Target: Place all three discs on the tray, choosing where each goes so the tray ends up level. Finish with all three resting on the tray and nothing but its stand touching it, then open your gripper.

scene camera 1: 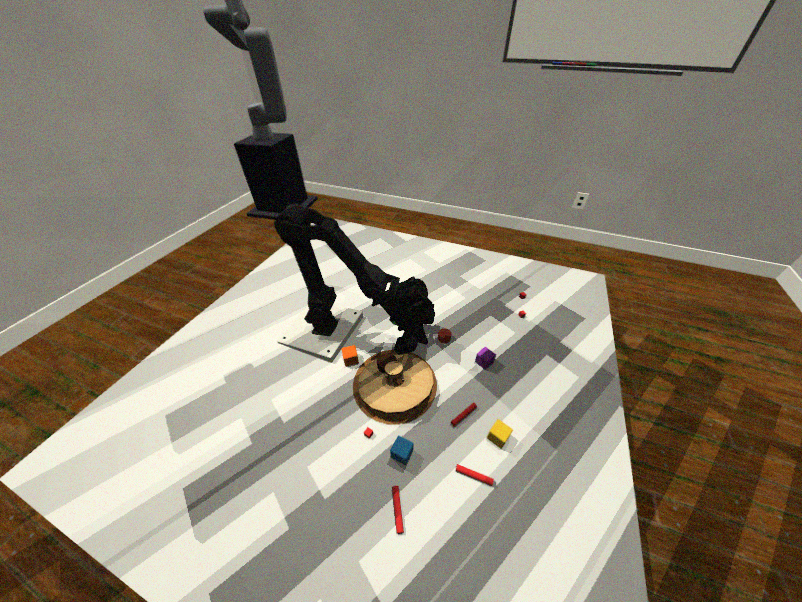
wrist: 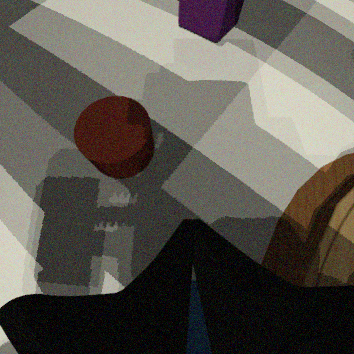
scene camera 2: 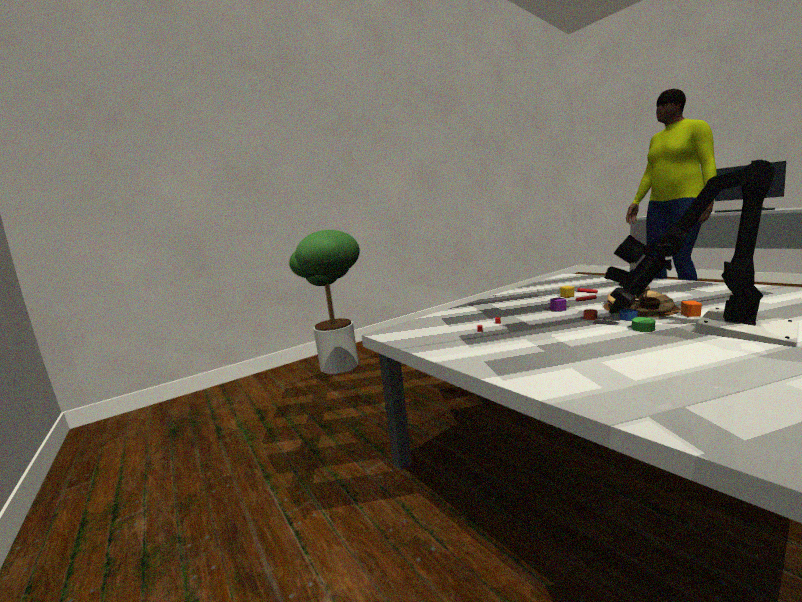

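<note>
The round wooden tray [scene camera 1: 404,396] [scene camera 2: 667,305] [wrist: 345,242] has a round stub and a darker piece near its middle; I cannot tell its exact tilt. The red disc [scene camera 1: 444,335] [scene camera 2: 590,314] [wrist: 114,132] lies on the table beside the tray. The blue disc [scene camera 2: 627,314] [wrist: 197,325] is on the table, mostly hidden under my fingers in the wrist view. The green disc [scene camera 2: 643,324] lies on the table nearer the arm's base, largely hidden by the arm in scene camera 1. My gripper [scene camera 1: 406,349] [scene camera 2: 619,303] [wrist: 190,226] is shut and empty, low beside the tray, above the blue disc.
An orange cube [scene camera 1: 350,355] [scene camera 2: 691,308] stands between tray and arm base plate [scene camera 1: 304,343]. A purple cube [scene camera 1: 485,357] [scene camera 2: 557,304] [wrist: 207,17], yellow cube [scene camera 1: 500,433] [scene camera 2: 566,291], blue cube [scene camera 1: 401,449] and several red bars and small red pieces lie around.
</note>
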